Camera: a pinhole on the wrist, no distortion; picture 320 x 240 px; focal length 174.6 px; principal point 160.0 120.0 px. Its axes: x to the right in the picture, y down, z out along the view. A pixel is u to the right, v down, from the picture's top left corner.
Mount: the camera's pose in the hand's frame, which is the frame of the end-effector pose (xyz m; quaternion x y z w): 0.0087 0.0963 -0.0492 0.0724 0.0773 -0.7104 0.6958
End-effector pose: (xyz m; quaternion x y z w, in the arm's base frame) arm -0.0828 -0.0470 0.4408 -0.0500 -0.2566 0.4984 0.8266
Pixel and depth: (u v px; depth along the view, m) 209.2 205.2 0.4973
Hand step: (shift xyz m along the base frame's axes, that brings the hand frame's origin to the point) 0.0209 0.0680 0.4945
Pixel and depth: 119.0 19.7 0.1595
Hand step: -0.1657 -0.0387 0.0350
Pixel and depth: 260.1 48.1 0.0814
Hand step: -0.0466 -0.0082 -0.0031
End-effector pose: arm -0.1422 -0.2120 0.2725 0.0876 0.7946 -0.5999 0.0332
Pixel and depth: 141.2 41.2 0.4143
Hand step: 0.1631 -0.3544 -0.1277
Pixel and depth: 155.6 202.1 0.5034
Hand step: -0.2672 -0.4012 -0.1606
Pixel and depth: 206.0 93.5 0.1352
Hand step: 0.0138 -0.0649 -0.0508
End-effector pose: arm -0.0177 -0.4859 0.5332 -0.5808 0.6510 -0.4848 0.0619
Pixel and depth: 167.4 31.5 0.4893
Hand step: 0.3657 -0.0419 -0.3220
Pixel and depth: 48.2 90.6 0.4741
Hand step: 0.1229 -0.2595 -0.4875
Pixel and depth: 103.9 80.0 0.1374
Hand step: -0.0097 -0.0518 -0.1378
